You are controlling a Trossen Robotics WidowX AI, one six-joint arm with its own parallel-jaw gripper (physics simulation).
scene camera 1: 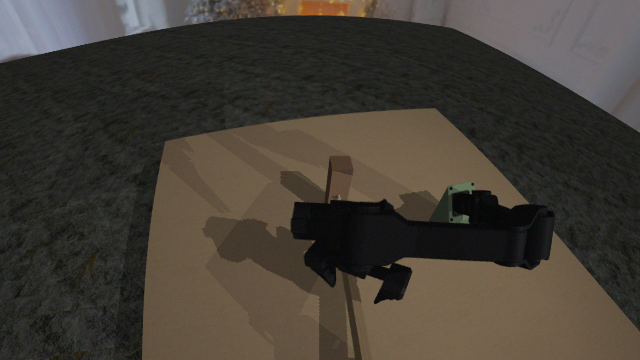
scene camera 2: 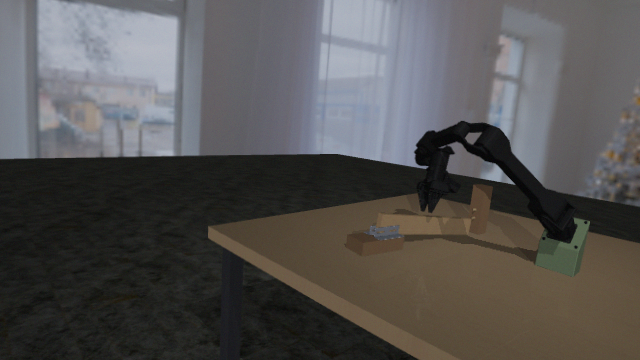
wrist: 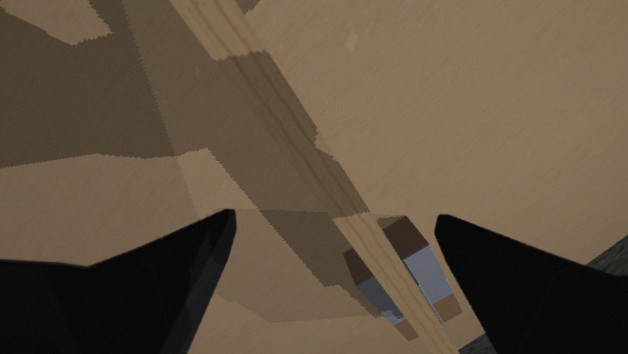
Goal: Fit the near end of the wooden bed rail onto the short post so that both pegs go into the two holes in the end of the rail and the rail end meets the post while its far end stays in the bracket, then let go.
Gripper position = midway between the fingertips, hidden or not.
Observation:
The gripper [scene camera 1: 354,294] is open, holding nothing. Also in view: a wooden bed rail [scene camera 2: 408,224]. Also in view: a short post [scene camera 2: 481,195] and a metal bracket [wrist: 423,266].
The gripper is seen too in scene camera 2 [scene camera 2: 426,211] and in the wrist view [wrist: 337,221].

